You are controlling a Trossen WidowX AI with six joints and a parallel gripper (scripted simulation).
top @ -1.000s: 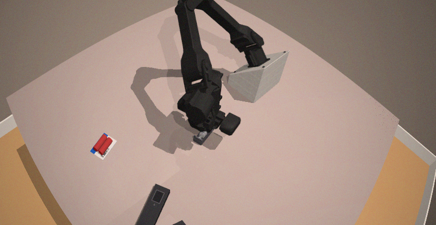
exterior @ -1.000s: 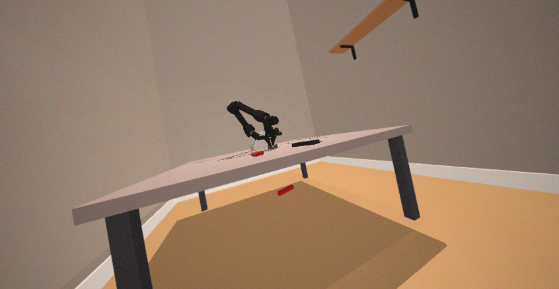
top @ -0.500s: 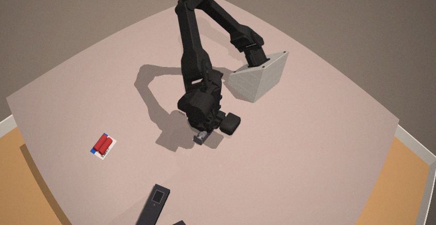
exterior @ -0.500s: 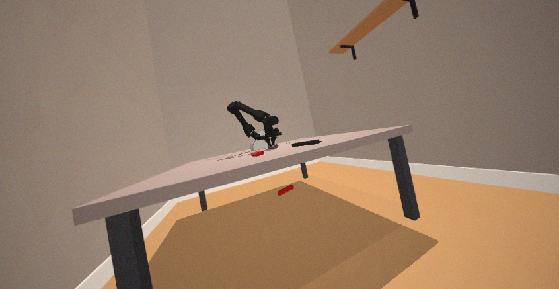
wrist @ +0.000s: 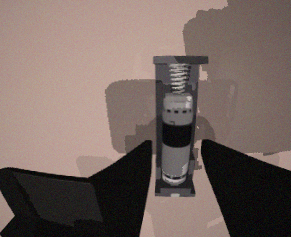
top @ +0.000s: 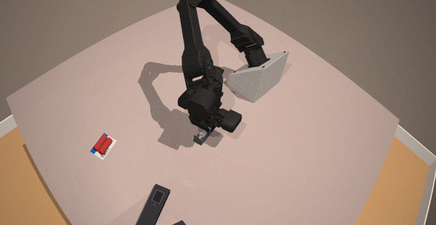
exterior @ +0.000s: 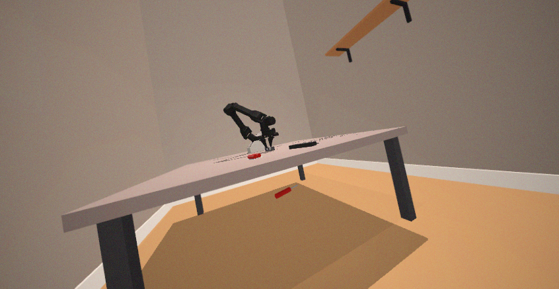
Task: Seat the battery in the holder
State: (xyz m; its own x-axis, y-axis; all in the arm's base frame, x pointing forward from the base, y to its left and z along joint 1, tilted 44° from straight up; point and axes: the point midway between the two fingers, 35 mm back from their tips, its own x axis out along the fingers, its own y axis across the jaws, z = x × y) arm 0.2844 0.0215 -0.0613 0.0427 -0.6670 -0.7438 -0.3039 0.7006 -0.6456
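Right now my gripper tip is 10 mm above the battery. Round my gripper tip: black remote-like device: 310 mm ahead, 130 mm to the left, 10 mm below; red object: 350 mm ahead, 210 mm below, 10 mm to the right.
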